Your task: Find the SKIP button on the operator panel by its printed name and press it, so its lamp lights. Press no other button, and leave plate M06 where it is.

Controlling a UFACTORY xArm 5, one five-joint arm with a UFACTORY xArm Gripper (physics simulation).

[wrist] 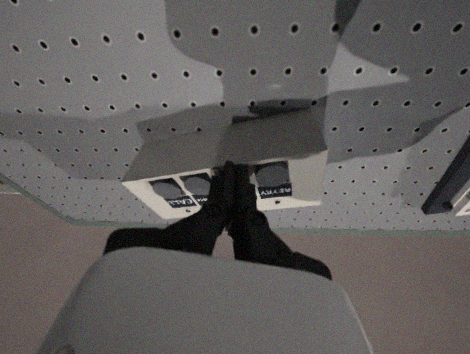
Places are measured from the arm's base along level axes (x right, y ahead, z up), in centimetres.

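Where they show: gripper, fingertip midpoint: (232,177).
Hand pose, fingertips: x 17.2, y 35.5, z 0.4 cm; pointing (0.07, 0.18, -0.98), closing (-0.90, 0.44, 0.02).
Observation:
After its pixels a point has its place.
The operator panel (311,175) @(x 11.3, y 36.3, z 0.2 cm) is a pale box with a sloped face, in the middle of the wrist view. Its lettering appears upside down. The RETRY button (272,174) @(x 14.2, y 35.5, z 0.5 cm) is dark and round, right of the fingers. The CALL button (167,188) @(x 23.0, y 36.1, z 0.5 cm) is at the panel's left, beside another dark button (197,184) @(x 20.2, y 35.9, z 0.5 cm) whose label is partly covered and unreadable. My gripper (232,177) @(x 17.2, y 35.5, z 0.4 cm) is shut and empty, its tips over the panel face between that button and RETRY. What lies under the tips is hidden. The name SKIP and a lit lamp do not show. Plate M06 cannot be identified.
The panel stands on a grey perforated board (60,125) @(x 34.5, y 31.5, z -5.1 cm) with a green edge. A dark bar-shaped object (450,182) @(x -5.4, y 44.7, z -3.9 cm) with a pale part beside it is at the right edge. Brownish floor (400,280) shows beyond the board. Shadows fall across the board and panel.

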